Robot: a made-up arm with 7 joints. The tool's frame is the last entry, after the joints. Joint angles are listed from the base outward. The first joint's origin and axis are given. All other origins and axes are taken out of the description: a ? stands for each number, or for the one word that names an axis. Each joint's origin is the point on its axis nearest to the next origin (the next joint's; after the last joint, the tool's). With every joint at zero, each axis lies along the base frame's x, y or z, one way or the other. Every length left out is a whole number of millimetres.
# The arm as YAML. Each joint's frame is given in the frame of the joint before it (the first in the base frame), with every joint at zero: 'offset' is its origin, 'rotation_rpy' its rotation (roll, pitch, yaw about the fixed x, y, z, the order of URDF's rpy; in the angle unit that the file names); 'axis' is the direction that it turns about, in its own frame. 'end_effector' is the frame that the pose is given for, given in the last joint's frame.
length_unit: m
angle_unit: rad
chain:
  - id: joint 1
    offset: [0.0, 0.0, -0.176]
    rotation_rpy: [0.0, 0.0, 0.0]
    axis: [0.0, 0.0, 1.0]
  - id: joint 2
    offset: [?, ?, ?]
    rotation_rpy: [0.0, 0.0, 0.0]
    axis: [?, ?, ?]
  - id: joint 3
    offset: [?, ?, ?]
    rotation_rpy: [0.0, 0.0, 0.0]
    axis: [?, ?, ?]
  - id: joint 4
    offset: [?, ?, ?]
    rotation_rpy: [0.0, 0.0, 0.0]
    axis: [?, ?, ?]
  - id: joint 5
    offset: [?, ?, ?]
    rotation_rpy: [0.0, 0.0, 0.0]
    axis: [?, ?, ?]
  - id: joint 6
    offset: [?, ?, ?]
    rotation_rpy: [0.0, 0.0, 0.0]
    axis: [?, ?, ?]
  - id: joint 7
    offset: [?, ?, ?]
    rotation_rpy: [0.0, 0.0, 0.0]
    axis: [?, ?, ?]
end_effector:
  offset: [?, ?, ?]
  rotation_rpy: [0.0, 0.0, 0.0]
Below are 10 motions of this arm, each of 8 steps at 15 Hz.
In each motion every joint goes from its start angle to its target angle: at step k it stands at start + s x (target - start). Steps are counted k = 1, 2, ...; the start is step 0. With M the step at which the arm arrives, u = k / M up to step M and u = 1 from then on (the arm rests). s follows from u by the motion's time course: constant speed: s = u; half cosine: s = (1 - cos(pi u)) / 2; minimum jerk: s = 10 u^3 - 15 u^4 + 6 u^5.
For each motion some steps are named. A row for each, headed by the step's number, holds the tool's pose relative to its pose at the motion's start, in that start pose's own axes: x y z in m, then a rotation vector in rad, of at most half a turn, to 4 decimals.
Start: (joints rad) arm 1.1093 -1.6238 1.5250 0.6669 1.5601 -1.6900 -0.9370
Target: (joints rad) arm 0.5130 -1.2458 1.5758 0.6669 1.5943 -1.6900 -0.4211
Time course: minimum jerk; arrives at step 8
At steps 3, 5, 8:
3: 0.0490 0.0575 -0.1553 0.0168 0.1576 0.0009
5: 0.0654 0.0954 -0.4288 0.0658 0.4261 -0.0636
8: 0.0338 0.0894 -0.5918 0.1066 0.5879 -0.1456

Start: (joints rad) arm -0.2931 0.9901 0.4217 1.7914 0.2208 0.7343 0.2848
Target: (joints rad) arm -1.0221 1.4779 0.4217 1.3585 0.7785 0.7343 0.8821
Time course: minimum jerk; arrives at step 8
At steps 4, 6, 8:
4: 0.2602 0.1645 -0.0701 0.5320 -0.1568 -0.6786
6: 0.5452 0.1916 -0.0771 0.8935 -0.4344 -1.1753
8: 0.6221 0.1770 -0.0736 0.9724 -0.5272 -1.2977

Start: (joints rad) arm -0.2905 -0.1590 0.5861 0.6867 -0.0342 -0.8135 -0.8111
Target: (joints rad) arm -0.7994 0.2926 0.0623 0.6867 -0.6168 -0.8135 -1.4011
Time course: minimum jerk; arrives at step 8
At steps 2, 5, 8:
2: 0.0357 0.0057 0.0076 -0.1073 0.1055 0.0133
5: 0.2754 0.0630 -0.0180 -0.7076 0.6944 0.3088
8: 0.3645 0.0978 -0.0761 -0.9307 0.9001 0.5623

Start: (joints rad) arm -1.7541 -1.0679 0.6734 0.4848 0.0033 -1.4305 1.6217
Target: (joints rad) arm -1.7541 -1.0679 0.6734 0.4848 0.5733 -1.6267 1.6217
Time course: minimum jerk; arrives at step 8
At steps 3, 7, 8:
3: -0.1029 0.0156 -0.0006 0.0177 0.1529 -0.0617
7: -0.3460 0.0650 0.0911 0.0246 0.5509 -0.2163
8: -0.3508 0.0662 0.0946 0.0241 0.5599 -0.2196

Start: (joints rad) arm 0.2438 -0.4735 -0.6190 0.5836 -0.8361 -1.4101 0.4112
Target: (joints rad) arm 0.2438 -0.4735 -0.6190 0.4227 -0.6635 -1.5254 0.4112
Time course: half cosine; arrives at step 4
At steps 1, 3, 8:
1: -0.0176 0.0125 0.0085 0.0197 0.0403 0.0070
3: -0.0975 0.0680 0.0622 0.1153 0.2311 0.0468
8: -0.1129 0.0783 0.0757 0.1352 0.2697 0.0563

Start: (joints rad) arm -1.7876 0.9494 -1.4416 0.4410 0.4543 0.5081 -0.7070
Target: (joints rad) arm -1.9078 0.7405 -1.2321 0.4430 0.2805 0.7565 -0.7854
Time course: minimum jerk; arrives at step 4
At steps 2, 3, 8:
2: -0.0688 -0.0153 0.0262 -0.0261 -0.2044 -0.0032
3: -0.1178 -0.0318 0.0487 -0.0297 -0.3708 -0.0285
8: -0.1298 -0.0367 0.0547 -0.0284 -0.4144 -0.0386

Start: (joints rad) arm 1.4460 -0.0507 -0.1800 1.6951 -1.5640 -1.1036 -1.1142
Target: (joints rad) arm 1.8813 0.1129 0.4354 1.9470 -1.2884 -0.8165 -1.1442
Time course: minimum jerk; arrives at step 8
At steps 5, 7, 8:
5: -0.0252 0.2418 0.0100 -0.3530 -0.2490 -0.6375
7: 0.0025 0.3271 -0.0090 -0.4989 -0.3416 -0.8564
8: 0.0048 0.3321 -0.0105 -0.5083 -0.3473 -0.8697

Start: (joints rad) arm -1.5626 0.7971 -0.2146 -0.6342 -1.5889 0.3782 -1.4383
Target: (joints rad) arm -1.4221 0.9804 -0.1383 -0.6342 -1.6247 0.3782 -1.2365
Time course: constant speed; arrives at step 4
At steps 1, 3, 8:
1: 0.0112 0.0195 0.0056 0.0052 0.0502 -0.0208
3: 0.0346 0.0573 0.0124 0.0176 0.1507 -0.0681
8: 0.0466 0.0756 0.0137 0.0246 0.2007 -0.0946

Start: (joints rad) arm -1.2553 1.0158 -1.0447 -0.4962 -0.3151 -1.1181 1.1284
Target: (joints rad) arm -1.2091 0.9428 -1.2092 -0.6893 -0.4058 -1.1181 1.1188
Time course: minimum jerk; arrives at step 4
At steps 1, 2, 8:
1: -0.0020 0.0046 0.0006 -0.0003 -0.0082 -0.0208
2: -0.0068 0.0206 0.0026 -0.0040 -0.0420 -0.1009
8: -0.0061 0.0362 0.0047 -0.0141 -0.0908 -0.2022

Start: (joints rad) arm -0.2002 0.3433 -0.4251 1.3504 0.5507 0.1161 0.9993
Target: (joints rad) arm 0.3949 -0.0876 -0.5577 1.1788 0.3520 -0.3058 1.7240
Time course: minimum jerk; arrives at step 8
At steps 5, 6, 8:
5: -0.5223 0.0683 0.0059 0.3890 0.4943 -0.2848
6: -0.6480 0.1084 0.0532 0.4701 0.5866 -0.3985
8: -0.7204 0.1377 0.0901 0.5155 0.6361 -0.4748

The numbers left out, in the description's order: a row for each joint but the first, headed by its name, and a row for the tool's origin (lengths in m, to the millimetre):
joint 2: xyz -0.016 -0.09 0.0, axis -1.0 0.0 0.0
joint 3: xyz 0.0 0.282 -0.106, axis 0.0 -1.0 0.0
joint 4: xyz -0.007 0.0 0.178, axis 0.0 0.0 1.0
joint 5: xyz -0.038 0.296 0.0, axis 1.0 0.0 0.0
joint 6: xyz 0.0 0.445 -0.07, axis 0.0 -1.0 0.0
joint 7: xyz -0.083 0.0 -0.278, axis 1.0 0.0 0.0
tool: xyz 0.0 -0.282 -0.009

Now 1 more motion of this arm.
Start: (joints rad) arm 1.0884 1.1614 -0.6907 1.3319 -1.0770 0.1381 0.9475
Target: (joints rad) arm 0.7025 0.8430 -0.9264 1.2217 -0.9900 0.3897 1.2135
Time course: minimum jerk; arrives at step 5
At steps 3, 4, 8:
3: 0.1903 0.2465 0.0352 0.6424 -0.3130 0.0721
4: 0.2657 0.3309 0.1019 0.8715 -0.4485 0.1051
8: 0.2822 0.3478 0.1208 0.9212 -0.4801 0.1130

